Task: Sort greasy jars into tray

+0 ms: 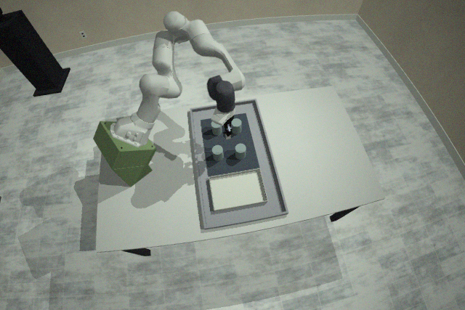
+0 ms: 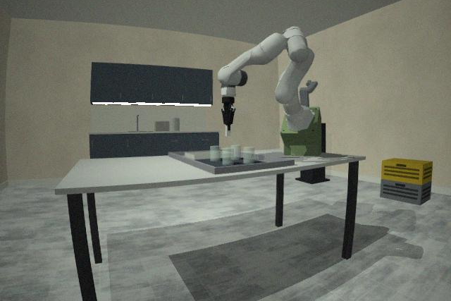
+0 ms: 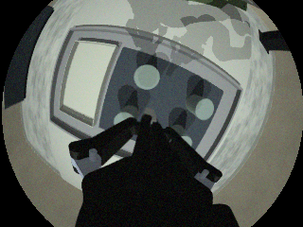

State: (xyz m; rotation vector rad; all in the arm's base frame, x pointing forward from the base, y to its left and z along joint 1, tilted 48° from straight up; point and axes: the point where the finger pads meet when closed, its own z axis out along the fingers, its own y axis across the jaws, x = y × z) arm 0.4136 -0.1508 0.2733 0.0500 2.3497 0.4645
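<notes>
Right now my hand is 5 cm to the right of the dark drying mat and 18 cm above it. Round my hand: white tray (3 cm ahead, 26 cm to the right, 18 cm below); grey steel surround (3 cm ahead, 5 cm to the right, 18 cm below).
</notes>
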